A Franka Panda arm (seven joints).
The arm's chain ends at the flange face. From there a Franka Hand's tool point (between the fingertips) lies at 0.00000 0.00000 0.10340 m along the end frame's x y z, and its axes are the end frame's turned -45 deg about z.
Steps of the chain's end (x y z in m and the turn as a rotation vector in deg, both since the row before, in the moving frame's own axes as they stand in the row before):
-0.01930 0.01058 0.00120 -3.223 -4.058 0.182
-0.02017 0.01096 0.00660 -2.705 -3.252 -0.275
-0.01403 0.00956 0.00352 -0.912 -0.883 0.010
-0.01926 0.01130 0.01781 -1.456 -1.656 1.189
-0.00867 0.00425 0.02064 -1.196 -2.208 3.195
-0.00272 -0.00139 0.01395 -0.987 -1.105 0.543
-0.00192 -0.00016 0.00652 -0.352 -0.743 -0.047
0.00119 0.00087 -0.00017 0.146 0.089 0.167
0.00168 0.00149 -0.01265 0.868 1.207 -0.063
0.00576 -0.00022 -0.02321 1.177 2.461 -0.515
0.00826 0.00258 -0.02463 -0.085 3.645 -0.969
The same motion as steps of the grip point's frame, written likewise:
-0.03041 -0.00724 0.00078 0.590 -5.148 0.182
-0.02961 -0.00719 0.00632 0.387 -4.212 -0.275
-0.01897 -0.00312 0.00349 -0.021 -1.269 0.010
-0.02558 -0.00592 0.01773 0.141 -2.201 1.189
-0.01344 -0.00454 0.02054 0.716 -2.407 3.195
-0.00361 -0.00307 0.01392 0.083 -1.479 0.543
-0.00264 -0.00197 0.00651 0.276 -0.774 -0.047
0.00053 0.00138 -0.00017 0.040 0.166 0.167
0.00278 0.00267 -0.01268 -0.240 1.467 -0.063
0.00888 0.00553 -0.02333 -0.908 2.572 -0.515
0.00860 0.01238 -0.02484 -2.638 2.517 -0.969

